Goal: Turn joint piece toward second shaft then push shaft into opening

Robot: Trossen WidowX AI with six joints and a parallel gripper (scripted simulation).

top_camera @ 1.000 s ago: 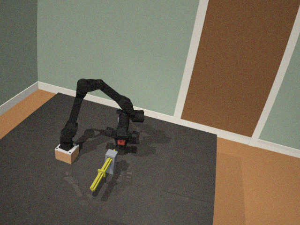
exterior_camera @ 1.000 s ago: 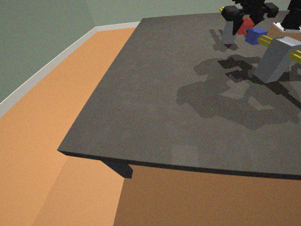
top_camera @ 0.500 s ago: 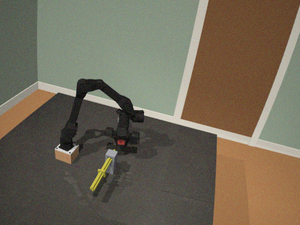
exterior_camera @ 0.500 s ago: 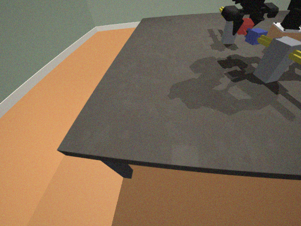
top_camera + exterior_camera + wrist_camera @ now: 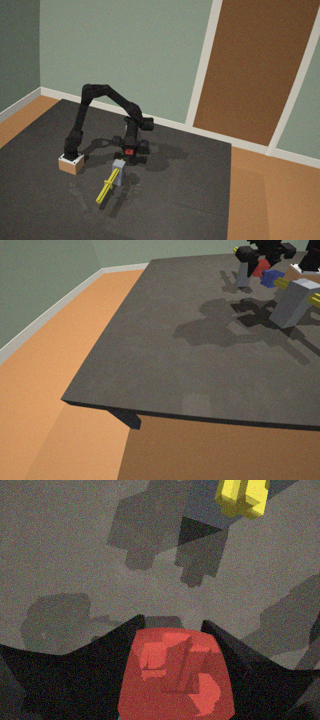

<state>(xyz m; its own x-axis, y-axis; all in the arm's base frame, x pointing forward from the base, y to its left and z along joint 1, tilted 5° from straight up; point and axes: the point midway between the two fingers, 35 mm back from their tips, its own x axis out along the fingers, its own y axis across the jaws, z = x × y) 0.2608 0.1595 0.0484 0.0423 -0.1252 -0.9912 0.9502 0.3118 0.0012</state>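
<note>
Right now the red square joint piece is 1 cm behind my gripper tip, 2 cm to the left of it and 3 cm above it.
</note>
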